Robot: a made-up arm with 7 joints. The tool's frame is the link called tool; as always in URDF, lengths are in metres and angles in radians. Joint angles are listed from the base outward. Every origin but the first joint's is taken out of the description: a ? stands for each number. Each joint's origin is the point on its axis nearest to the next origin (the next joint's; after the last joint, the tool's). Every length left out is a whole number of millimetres.
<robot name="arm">
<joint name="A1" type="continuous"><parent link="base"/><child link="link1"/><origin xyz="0.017 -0.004 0.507" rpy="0 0 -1.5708"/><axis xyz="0 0 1"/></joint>
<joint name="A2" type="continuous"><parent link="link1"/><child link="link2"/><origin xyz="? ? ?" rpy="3.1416 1.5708 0"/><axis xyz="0 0 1"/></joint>
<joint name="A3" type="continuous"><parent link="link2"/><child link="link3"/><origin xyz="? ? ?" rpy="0 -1.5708 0"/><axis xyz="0 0 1"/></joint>
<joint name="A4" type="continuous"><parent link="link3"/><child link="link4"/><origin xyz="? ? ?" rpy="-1.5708 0 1.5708"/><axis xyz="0 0 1"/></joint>
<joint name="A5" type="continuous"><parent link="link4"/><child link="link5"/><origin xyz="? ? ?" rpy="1.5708 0 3.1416"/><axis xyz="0 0 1"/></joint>
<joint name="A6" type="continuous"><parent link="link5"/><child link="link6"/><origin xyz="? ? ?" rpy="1.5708 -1.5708 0"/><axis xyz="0 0 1"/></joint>
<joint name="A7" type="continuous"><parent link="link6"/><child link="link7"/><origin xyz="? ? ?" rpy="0 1.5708 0"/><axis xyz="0 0 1"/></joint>
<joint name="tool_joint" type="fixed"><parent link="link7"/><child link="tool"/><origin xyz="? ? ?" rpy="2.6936 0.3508 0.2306"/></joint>
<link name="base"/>
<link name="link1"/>
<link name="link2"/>
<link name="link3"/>
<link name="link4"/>
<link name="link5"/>
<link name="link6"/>
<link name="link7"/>
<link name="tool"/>
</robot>
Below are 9 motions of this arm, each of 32 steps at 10 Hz.
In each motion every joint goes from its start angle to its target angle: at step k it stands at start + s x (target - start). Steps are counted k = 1, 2, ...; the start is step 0. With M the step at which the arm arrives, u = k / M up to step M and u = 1 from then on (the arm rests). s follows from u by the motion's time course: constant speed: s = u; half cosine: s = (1 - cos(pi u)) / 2; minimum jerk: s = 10 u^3 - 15 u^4 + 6 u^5.
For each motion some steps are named. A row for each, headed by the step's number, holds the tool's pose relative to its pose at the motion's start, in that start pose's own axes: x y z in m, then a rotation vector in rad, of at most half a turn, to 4 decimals.
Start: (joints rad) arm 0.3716 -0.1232 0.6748 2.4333 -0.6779 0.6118 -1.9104
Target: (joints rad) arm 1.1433 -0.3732 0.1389 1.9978 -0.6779 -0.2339 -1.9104
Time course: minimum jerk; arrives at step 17
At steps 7, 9, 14, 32:
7: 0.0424 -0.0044 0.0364 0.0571 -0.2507 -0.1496
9: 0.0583 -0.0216 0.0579 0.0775 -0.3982 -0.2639
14: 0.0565 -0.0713 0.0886 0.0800 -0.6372 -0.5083
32: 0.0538 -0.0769 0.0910 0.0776 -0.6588 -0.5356

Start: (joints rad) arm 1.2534 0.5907 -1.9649 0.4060 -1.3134 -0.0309 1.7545
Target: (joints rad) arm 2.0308 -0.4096 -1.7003 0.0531 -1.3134 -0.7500 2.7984
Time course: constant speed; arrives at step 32
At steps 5, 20, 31, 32:
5: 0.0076 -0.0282 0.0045 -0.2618 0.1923 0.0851
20: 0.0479 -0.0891 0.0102 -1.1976 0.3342 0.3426
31: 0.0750 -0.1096 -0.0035 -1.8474 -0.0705 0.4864
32: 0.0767 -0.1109 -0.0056 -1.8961 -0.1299 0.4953

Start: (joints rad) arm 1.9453 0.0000 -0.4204 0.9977 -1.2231 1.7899 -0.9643
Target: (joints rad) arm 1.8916 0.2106 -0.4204 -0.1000 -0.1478 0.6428 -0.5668
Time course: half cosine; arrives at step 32
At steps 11, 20, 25, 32:
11: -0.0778 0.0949 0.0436 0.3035 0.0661 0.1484
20: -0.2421 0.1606 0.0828 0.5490 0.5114 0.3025
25: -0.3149 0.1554 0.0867 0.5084 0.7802 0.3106
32: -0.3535 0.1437 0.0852 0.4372 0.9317 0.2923

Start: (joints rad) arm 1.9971 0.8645 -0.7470 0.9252 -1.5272 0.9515 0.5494
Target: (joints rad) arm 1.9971 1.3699 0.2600 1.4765 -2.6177 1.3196 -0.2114
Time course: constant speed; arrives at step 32
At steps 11, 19, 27, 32:
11: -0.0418 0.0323 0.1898 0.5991 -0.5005 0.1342
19: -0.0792 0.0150 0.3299 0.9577 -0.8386 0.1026
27: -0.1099 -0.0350 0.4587 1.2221 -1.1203 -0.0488
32: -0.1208 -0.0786 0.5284 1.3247 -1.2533 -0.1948

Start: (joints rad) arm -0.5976 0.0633 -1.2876 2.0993 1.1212 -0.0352 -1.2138
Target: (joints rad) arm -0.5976 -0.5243 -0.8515 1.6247 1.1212 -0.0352 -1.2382
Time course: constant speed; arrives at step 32
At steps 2, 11, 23, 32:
2: 0.0134 -0.0018 -0.0028 -0.0340 0.0166 -0.0277
11: 0.0666 -0.0130 -0.0072 -0.1754 0.1080 -0.1424
23: 0.1229 -0.0298 0.0076 -0.3282 0.2665 -0.2669
32: 0.1594 -0.0407 0.0334 -0.4107 0.4062 -0.3369

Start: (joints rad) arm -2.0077 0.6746 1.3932 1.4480 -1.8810 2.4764 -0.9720
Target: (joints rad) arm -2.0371 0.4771 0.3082 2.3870 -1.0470 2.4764 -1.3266
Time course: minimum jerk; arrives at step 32
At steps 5, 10, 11, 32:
5: 0.0038 0.0090 -0.0125 -0.0039 0.0353 0.0387
10: 0.0152 0.0479 -0.0823 -0.0153 0.2250 0.2095
11: 0.0160 0.0572 -0.1052 -0.0160 0.2857 0.2527
32: -0.1152 -0.0181 -0.4826 0.0967 1.2811 0.2929

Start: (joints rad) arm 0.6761 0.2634 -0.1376 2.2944 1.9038 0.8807 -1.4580
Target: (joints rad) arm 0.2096 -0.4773 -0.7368 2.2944 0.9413 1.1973 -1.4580
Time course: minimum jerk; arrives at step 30
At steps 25, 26, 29, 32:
25: -0.3051 0.0794 0.6760 -0.0365 -1.4758 0.6532
26: -0.3147 0.0744 0.6849 -0.0393 -1.5029 0.6499
29: -0.3260 0.0683 0.6950 -0.0425 -1.5343 0.6455
32: -0.3262 0.0682 0.6952 -0.0426 -1.5349 0.6454

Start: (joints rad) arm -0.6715 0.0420 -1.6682 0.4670 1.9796 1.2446 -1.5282
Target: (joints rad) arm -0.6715 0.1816 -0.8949 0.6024 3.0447 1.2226 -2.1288
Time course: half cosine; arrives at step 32
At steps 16, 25, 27, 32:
16: -0.0749 -0.0186 -0.1193 0.1920 0.0553 0.2070
25: -0.1205 -0.0666 -0.2130 0.3204 0.0835 0.2800
27: -0.1257 -0.0756 -0.2256 0.3365 0.0845 0.2841
32: -0.1310 -0.0860 -0.2391 0.3534 0.0845 0.2869

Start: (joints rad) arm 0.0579 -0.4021 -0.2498 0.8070 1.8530 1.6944 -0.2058
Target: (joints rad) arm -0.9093 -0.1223 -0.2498 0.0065 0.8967 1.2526 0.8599
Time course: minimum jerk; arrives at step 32
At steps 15, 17, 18, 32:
15: 0.1768 -0.0367 0.1025 0.3018 0.4338 -0.9361
17: 0.2236 -0.0595 0.1097 0.3355 0.5994 -1.1544
18: 0.2456 -0.0714 0.1095 0.3432 0.6853 -1.2565
32: 0.3621 -0.1408 0.0523 0.2257 1.2725 -1.8402

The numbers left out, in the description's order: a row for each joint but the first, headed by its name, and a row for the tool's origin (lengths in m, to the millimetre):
A2: -0.009 0.007 0
A3: -0.482 -0.003 0
A4: -0.003 -0.105 0
A5: -0.039 0.331 0
A6: -0.016 0.033 0
A7: 0.03 -0.057 0
tool: -0.028 0.004 0

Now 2 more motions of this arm.
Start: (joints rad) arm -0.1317 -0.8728 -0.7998 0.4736 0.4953 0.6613 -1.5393
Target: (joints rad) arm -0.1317 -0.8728 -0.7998 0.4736 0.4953 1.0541 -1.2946
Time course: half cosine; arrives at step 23
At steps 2, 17, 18, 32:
2: -0.0003 0.0001 -0.0001 -0.0033 0.0079 -0.0002
17: -0.0144 0.0037 -0.0015 -0.1811 0.3441 -0.0021
18: -0.0151 0.0039 -0.0015 -0.1928 0.3622 -0.0017
32: -0.0170 0.0042 -0.0015 -0.2217 0.4053 -0.0006

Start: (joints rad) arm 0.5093 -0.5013 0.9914 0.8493 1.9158 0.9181 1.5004
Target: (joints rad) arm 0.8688 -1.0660 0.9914 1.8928 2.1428 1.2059 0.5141
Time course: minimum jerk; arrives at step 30
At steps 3, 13, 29, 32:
3: 0.0033 -0.0015 -0.0041 0.0025 -0.0153 0.0146
13: 0.2134 -0.0261 -0.1495 0.0748 -0.6951 0.6371
29: 0.7014 0.1469 -0.1069 -0.1248 -1.9390 1.6079
32: 0.7016 0.1471 -0.1067 -0.1251 -1.9398 1.6084

